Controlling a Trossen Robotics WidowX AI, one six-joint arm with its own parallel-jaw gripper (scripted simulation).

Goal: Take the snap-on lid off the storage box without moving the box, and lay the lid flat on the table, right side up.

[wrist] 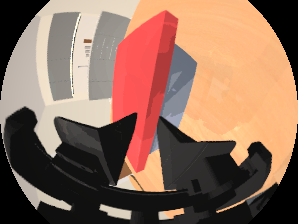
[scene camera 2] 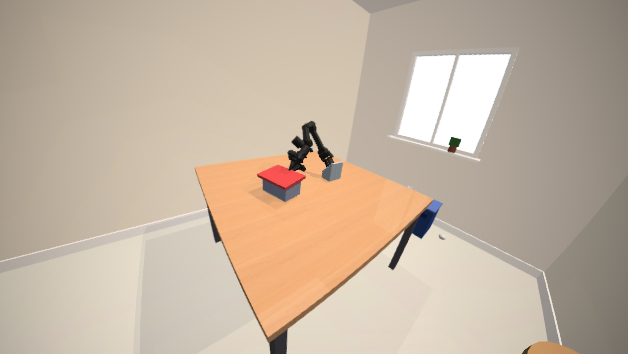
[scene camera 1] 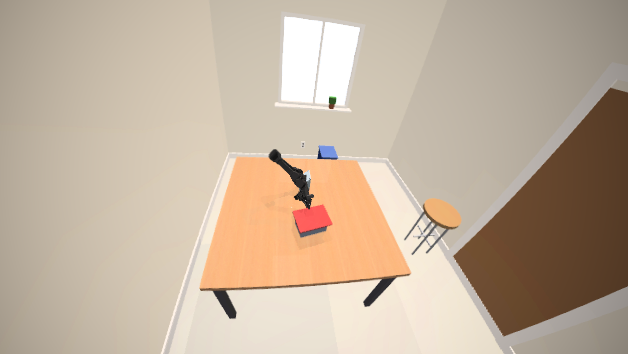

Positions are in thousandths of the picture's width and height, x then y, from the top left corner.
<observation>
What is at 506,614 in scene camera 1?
A red lid.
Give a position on a red lid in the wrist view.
475,315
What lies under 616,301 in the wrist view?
A grey-blue storage box.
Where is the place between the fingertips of my gripper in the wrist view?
495,525
</observation>
